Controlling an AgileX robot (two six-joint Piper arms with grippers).
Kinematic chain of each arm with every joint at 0, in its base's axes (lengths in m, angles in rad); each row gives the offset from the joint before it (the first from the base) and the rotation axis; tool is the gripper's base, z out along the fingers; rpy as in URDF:
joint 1: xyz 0 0 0.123 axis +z
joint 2: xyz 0 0 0 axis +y
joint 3: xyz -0.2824 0 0.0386 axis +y
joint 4: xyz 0.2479 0 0.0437 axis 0.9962 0 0.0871
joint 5: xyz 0 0 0 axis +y
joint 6: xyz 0.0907 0 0.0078 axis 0.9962 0 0.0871
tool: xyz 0 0 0 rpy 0 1.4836 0
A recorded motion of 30 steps. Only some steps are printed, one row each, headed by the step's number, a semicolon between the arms.
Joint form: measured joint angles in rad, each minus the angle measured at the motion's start. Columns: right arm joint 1, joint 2, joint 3, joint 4, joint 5, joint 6; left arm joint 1, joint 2, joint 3, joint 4, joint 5, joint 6.
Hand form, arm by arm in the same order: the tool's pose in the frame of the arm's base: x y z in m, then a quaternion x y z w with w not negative. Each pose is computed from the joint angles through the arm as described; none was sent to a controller.
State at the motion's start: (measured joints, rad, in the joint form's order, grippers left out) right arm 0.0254 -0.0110 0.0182 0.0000 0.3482 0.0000; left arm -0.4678 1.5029 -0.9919 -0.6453 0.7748 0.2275
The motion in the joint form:
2: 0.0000 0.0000 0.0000 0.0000 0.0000 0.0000; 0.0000 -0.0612 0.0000 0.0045 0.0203 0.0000
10: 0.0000 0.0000 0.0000 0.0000 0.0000 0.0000; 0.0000 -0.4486 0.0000 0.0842 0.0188 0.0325
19: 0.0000 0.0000 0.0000 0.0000 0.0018 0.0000; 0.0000 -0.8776 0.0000 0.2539 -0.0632 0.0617
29: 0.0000 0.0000 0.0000 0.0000 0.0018 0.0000; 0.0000 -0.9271 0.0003 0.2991 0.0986 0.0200
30: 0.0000 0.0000 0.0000 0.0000 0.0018 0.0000; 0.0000 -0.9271 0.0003 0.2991 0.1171 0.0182
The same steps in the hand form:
2: 0.0531 0.0013 0.1762 -0.01010 0.79523 0.00770 0.60617; 0.2370 -0.1633 0.2682 0.15691 0.93119 -0.28672 0.16144
10: 0.0531 0.0013 0.1762 -0.01010 0.79523 0.00770 0.60617; 0.1713 -0.1253 0.3624 0.21982 0.86295 -0.29503 0.34634
19: 0.0531 0.0013 0.1760 -0.01011 0.79578 0.00769 0.60545; 0.0749 -0.0633 0.4300 0.25075 0.73648 -0.24310 0.57932
29: 0.0531 0.0013 0.1760 -0.01011 0.79578 0.00769 0.60545; 0.0572 -0.0555 0.4198 0.26892 0.76731 -0.23154 0.53415
30: 0.0531 0.0013 0.1760 -0.01011 0.79578 0.00769 0.60545; 0.0565 -0.0555 0.4183 0.27150 0.77178 -0.23133 0.52643

